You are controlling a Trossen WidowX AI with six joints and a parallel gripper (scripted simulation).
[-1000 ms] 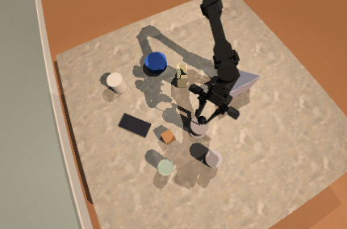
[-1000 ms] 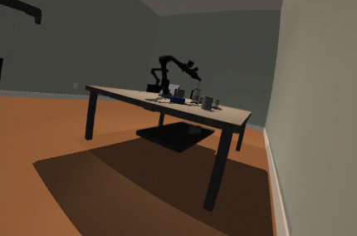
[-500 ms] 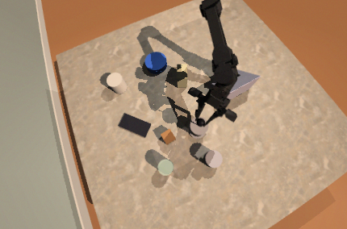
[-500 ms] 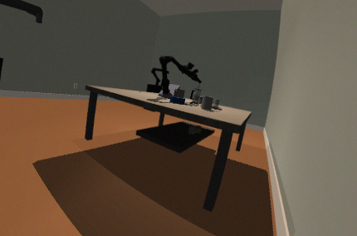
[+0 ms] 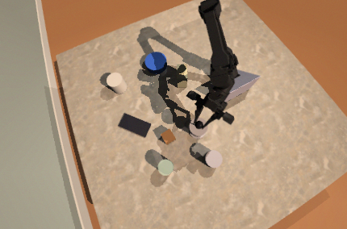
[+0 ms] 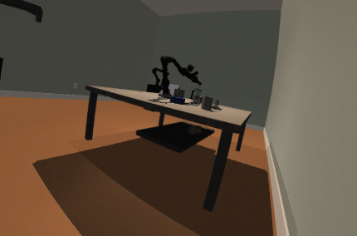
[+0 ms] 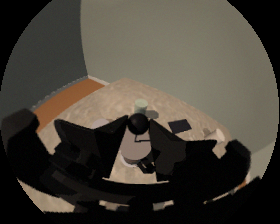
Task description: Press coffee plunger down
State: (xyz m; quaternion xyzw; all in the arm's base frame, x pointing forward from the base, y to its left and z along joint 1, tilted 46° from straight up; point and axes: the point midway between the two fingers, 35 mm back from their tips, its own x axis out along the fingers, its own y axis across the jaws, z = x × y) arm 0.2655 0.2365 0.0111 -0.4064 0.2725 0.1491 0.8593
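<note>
My gripper tip is 100 mm above the coffee press, 20 mm to the left of it and 20 mm past it. Also, from my gripper tip: yellow-green box 290 mm to the right, 150 mm below, 70 mm behind; then pale green cylinder 180 mm ahead, 170 mm below, 80 mm to the left; then dark flat slab 250 mm ahead, 210 mm below, 170 mm to the right.
</note>
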